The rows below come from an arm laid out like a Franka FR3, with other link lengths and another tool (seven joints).
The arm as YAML. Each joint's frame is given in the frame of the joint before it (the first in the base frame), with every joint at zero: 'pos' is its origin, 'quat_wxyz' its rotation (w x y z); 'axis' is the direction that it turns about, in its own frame. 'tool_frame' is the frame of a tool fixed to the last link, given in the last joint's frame.
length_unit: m
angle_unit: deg
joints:
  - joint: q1
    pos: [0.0, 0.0, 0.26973]
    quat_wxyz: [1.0, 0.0, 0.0, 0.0]
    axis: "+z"
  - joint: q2
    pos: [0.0, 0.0, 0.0]
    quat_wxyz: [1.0, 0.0, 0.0, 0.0]
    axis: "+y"
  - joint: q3
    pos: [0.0, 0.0, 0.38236]
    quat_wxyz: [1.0, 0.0, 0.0, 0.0]
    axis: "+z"
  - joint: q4
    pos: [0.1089, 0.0, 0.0]
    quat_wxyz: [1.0, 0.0, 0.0, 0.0]
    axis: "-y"
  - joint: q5
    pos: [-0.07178, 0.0, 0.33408]
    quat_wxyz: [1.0, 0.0, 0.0, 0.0]
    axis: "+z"
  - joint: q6
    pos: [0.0, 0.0, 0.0]
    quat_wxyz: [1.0, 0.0, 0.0, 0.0]
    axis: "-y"
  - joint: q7
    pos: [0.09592, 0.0, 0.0]
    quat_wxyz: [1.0, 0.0, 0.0, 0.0]
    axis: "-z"
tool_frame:
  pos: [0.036, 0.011, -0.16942]
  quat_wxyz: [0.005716, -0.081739, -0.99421, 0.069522]
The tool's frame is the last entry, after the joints.
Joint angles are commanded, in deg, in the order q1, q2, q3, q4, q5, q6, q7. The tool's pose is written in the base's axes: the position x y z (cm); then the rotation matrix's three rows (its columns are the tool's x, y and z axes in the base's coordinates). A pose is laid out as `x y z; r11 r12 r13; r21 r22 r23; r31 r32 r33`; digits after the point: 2 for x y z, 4 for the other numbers.
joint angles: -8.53, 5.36, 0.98, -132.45, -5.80, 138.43, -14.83
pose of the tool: 54.76 -5.44 27.16; -0.9993 -0.0371 0.0099; -0.0384 0.9781 -0.2048; -0.0021 -0.2050 -0.9788
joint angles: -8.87, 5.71, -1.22, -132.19, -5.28, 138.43, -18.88
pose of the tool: 54.52 -7.63 27.00; -0.9983 -0.0575 0.0082; -0.0580 0.9776 -0.2022; 0.0036 -0.2023 -0.9793
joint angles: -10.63, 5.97, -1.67, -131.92, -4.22, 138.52, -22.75
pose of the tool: 54.30 -9.51 26.97; -0.9973 -0.0725 0.0113; -0.0733 0.9788 -0.1913; 0.0028 -0.1916 -0.9815
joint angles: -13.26, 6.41, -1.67, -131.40, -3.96, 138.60, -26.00
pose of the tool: 54.06 -11.89 26.93; -0.9967 -0.0797 0.0131; -0.0807 0.9786 -0.1892; 0.0022 -0.1896 -0.9819
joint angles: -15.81, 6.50, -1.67, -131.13, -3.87, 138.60, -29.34
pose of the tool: 53.53 -14.14 27.03; -0.9956 -0.0919 0.0158; -0.0933 0.9775 -0.1890; 0.0019 -0.1897 -0.9818
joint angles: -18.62, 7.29, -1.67, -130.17, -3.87, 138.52, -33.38
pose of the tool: 53.19 -16.73 26.90; -0.9934 -0.1132 0.0176; -0.1145 0.9751 -0.1898; 0.0043 -0.1905 -0.9817
